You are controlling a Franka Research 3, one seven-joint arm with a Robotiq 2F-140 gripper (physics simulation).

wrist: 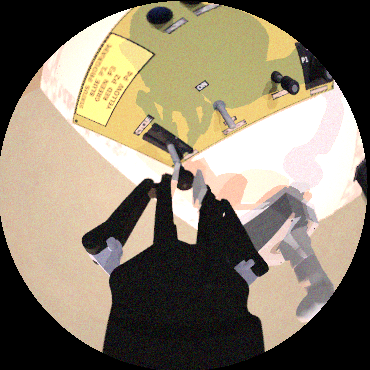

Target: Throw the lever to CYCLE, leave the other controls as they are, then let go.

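The lever's grey shaft [173,153] rises from a black slot [159,136] in the near corner of the camouflage-coloured panel [210,50]. The blurred CYCLE label [144,125] lies at the slot's upper left end; the shaft stands away from that end, towards the other end. The lever's black ball knob [185,180] sits between the two pale fingertip pads. My gripper [185,173] is shut on this knob, with a pad on each side. The pads partly cover the lever's upper part.
A grey toggle switch [224,113] stands right of the lever, near the ON label [201,85]. Farther right are a black knob [286,83] and the P1 selector [315,67]. A blue button [159,15] is at the top, and a yellow status chart [115,77] at the left.
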